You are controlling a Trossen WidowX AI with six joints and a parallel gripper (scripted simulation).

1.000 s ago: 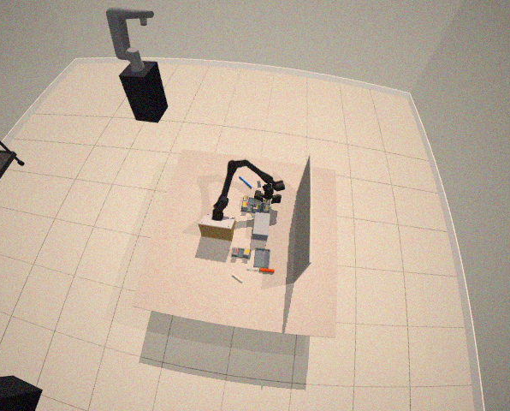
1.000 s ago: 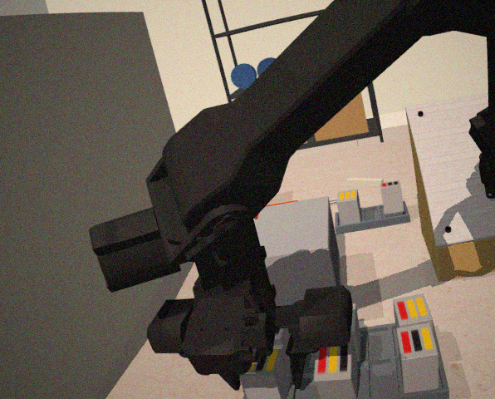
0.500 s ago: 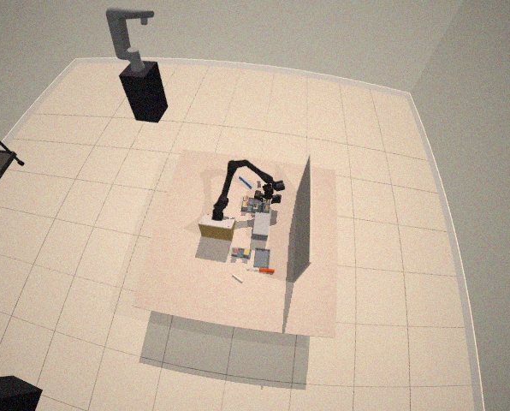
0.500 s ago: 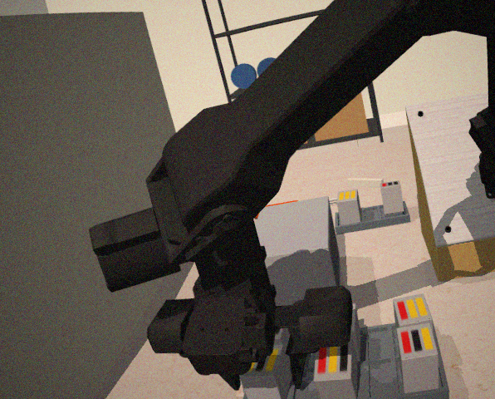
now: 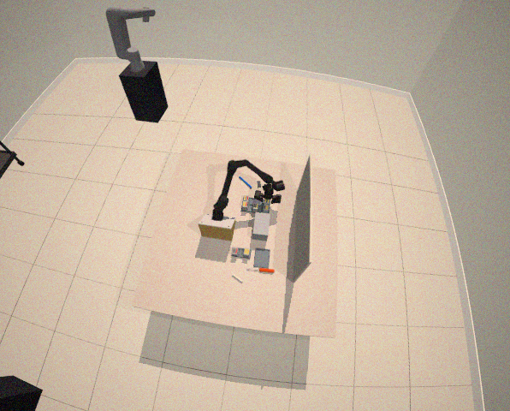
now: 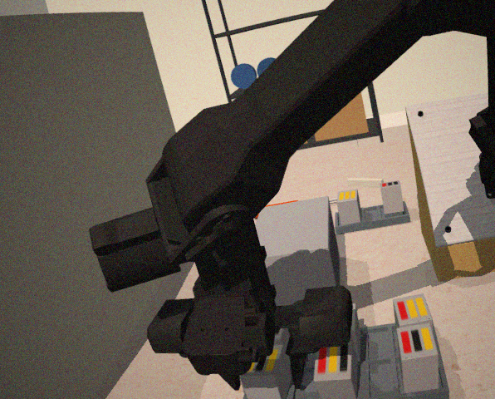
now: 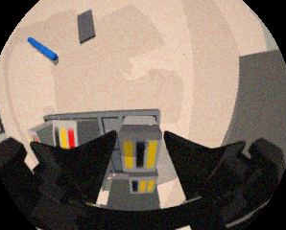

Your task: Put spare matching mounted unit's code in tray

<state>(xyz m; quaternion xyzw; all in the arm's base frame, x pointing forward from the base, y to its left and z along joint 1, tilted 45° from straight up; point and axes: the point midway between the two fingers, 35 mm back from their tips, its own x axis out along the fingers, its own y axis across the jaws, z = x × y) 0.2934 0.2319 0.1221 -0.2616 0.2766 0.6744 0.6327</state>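
Now: the grey spare block 2 cm above my gripper tip. From my gripper tip the other things lie so: grey mounted unit 20 cm to the right, 3 cm above, 1 cm behind; then blue pen 19 cm behind, 15 cm to the left, 1 cm below; then tall grey wall panel 24 cm ahead, 21 cm above, 19 cm to the right.
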